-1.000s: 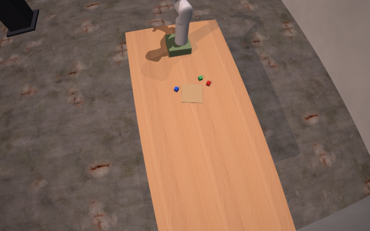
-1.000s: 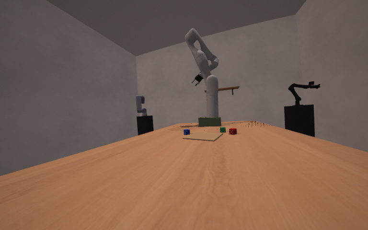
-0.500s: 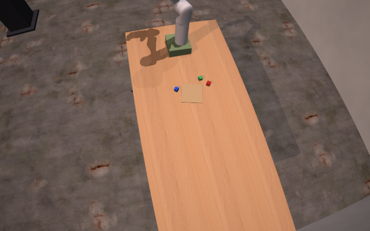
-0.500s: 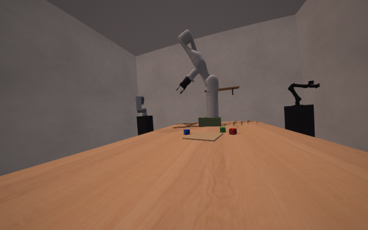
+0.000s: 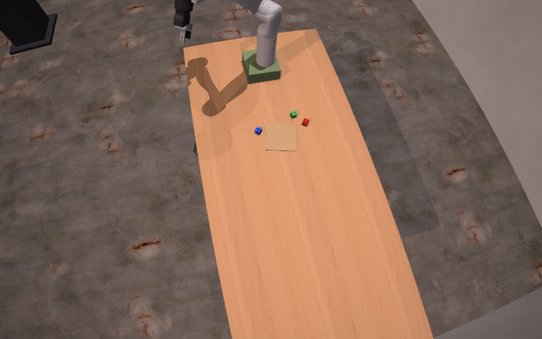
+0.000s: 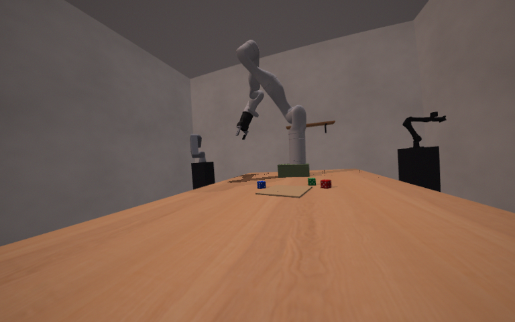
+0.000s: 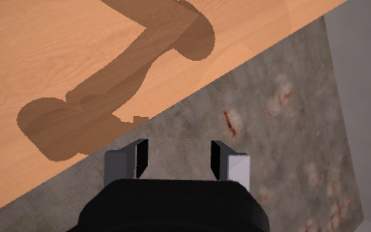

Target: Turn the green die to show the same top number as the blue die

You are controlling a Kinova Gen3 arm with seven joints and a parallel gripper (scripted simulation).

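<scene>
My hand is 38 cm short of the blue die, 24 cm to the right of it and 26 cm above it. The rest, counted from my hand: red die (38 cm ahead, 47 cm to the left, 26 cm below); green die (33 cm ahead, 42 cm to the left, 26 cm below); tan mat (43 cm ahead, 34 cm to the left, 27 cm below).
</scene>
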